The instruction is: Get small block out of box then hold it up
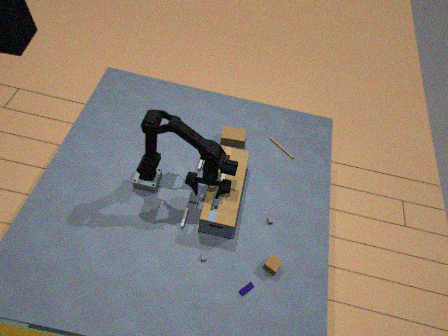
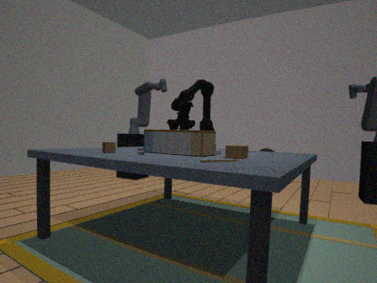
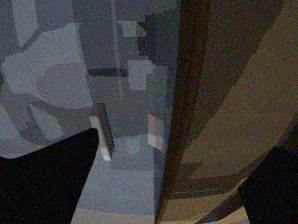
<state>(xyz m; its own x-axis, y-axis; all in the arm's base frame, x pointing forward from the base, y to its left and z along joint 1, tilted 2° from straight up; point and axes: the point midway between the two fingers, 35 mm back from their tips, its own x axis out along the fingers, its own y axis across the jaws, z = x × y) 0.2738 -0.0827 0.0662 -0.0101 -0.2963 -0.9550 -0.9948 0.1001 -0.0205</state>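
My gripper tip is now 50 mm short of the blue block and 30 mm to the left of it. From my gripper tip the other things lie so: tan cube (310 mm ahead, 230 mm to the right, 60 mm below); purple piece (210 mm ahead, 340 mm to the right, 80 mm below); long box (40 mm ahead, 60 mm to the left, 20 mm below).
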